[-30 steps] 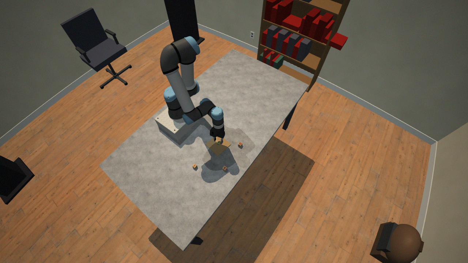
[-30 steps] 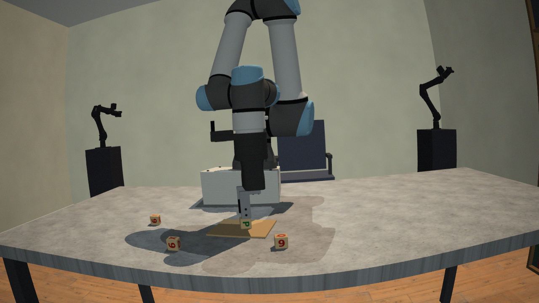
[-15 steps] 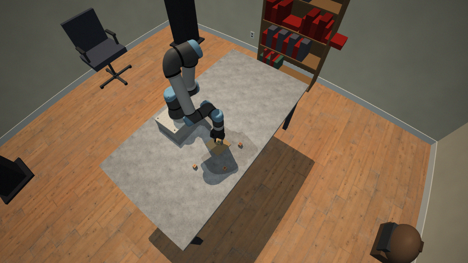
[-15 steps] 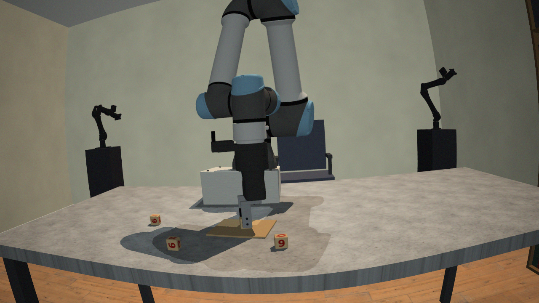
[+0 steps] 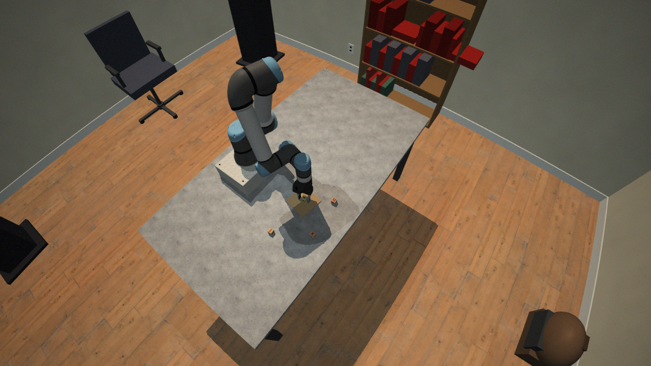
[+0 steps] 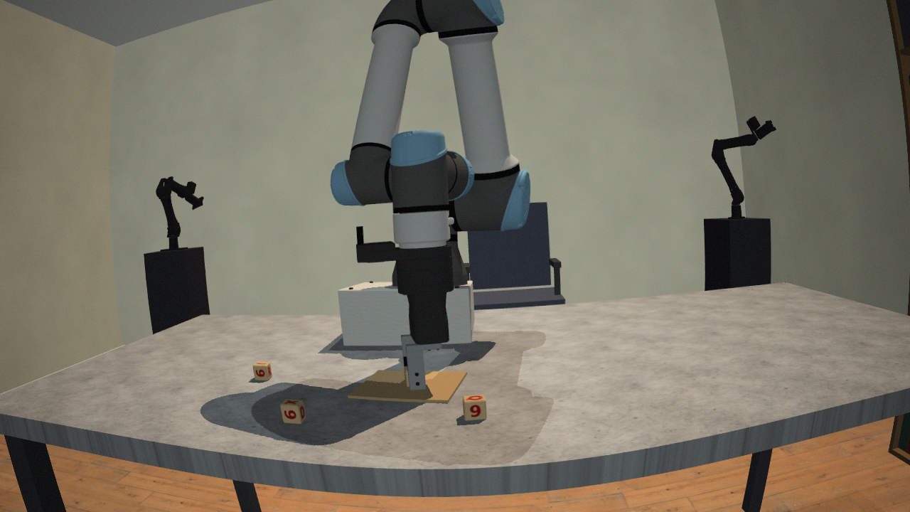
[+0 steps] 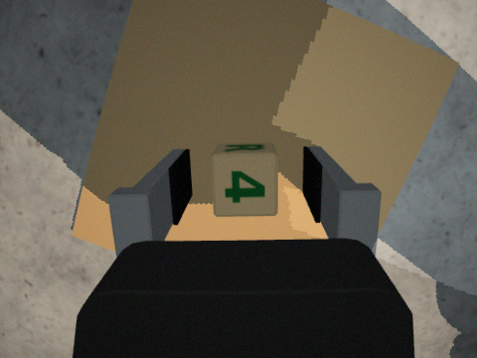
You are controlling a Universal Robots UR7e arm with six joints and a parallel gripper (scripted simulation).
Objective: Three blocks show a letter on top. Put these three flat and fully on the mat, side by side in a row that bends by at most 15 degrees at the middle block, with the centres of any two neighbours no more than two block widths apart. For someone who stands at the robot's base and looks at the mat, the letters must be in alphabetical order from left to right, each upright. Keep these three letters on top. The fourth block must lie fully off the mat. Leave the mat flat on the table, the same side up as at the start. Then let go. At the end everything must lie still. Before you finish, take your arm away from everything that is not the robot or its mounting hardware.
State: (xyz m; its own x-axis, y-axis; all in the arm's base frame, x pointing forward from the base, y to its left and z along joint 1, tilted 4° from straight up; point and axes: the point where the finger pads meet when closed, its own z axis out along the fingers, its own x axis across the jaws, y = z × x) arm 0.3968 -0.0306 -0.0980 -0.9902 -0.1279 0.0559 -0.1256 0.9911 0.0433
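My gripper is now 20 mm above the tan mat and 10 mm to the left of it. Round my hand: X block: 150 mm to the right, 150 mm ahead, 10 mm below; then Q block: 150 mm ahead, 70 mm to the left, 10 mm below.
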